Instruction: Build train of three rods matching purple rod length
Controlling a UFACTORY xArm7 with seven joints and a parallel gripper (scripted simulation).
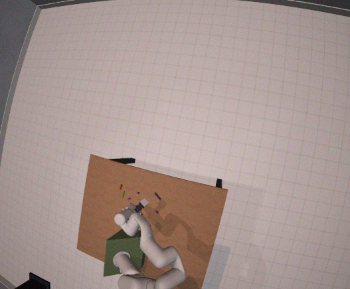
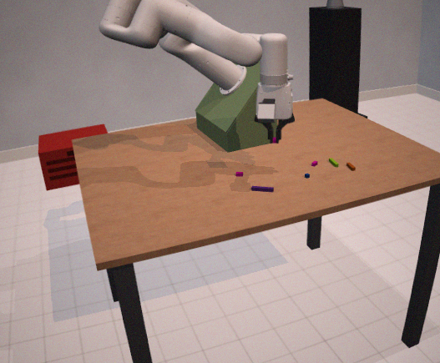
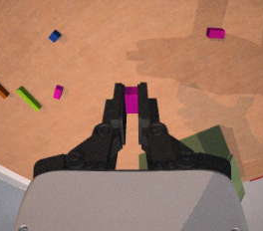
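My gripper is now 8 cm short of the purple rod, 9 cm to the left of it and 12 cm above it. Also, from my hand: blue rod (7 cm ahead, 6 cm to the left, 12 cm below); orange rod (10 cm ahead, 21 cm to the left, 12 cm below); lime rod (4 cm ahead, 19 cm to the left, 12 cm below).
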